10 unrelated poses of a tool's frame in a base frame.
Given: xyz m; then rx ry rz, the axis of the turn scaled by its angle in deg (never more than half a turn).
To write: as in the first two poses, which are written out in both.
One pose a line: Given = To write
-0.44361, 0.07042, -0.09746, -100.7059, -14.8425, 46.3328 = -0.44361, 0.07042, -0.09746, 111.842, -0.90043, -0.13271, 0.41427
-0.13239, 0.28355, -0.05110, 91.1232, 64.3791, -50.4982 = -0.13239, 0.28355, -0.05110, 122.467, 0.74406, 0.52569, -0.41234
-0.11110, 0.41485, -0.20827, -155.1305, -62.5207, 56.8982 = -0.11110, 0.41485, -0.20827, 176.668, -0.87809, -0.35389, 0.32206
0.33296, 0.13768, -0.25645, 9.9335, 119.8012, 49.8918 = 0.33296, 0.13768, -0.25645, 130.154, 0.07632, 0.92045, 0.38333
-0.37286, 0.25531, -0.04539, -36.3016, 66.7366, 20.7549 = -0.37286, 0.25531, -0.04539, 78.755, -0.46094, 0.84740, 0.26354
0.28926, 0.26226, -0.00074, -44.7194, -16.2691, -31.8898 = 0.28926, 0.26226, -0.00074, 57.284, -0.78066, -0.28401, -0.55670
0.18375, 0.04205, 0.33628, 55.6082, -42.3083, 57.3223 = 0.18375, 0.04205, 0.33628, 90.378, 0.61529, -0.46813, 0.63425
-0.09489, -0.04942, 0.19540, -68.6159, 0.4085, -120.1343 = -0.09489, -0.04942, 0.19540, 138.349, -0.49596, 0.00295, -0.86834
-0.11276, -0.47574, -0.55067, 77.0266, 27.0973, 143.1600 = -0.11276, -0.47574, -0.55067, 164.809, 0.46737, 0.16442, 0.86864
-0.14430, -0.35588, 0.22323, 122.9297, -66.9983, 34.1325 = -0.14430, -0.35588, 0.22323, 144.102, 0.85307, -0.46494, 0.23686
